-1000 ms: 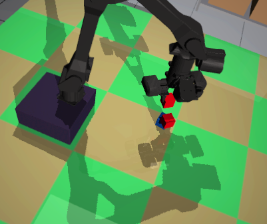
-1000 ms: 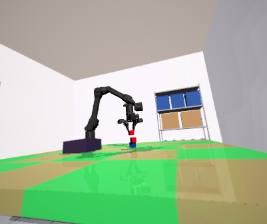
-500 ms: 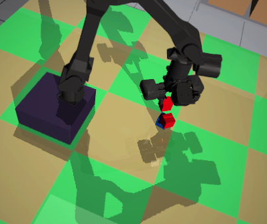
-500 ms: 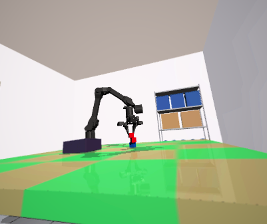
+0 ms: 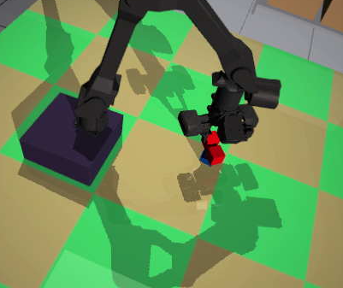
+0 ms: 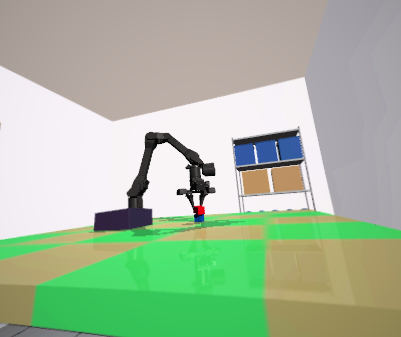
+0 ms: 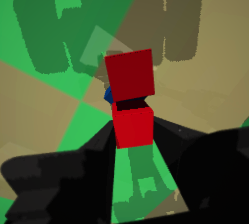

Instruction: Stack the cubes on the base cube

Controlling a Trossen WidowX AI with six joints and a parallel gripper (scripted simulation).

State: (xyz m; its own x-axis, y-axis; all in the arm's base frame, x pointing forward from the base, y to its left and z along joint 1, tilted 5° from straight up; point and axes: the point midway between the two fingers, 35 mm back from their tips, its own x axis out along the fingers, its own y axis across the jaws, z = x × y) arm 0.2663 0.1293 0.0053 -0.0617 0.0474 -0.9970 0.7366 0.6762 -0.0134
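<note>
Right now my gripper tip is 1 cm short of the blue base cube, 1 cm to the left of it and 4 cm above it.
</note>
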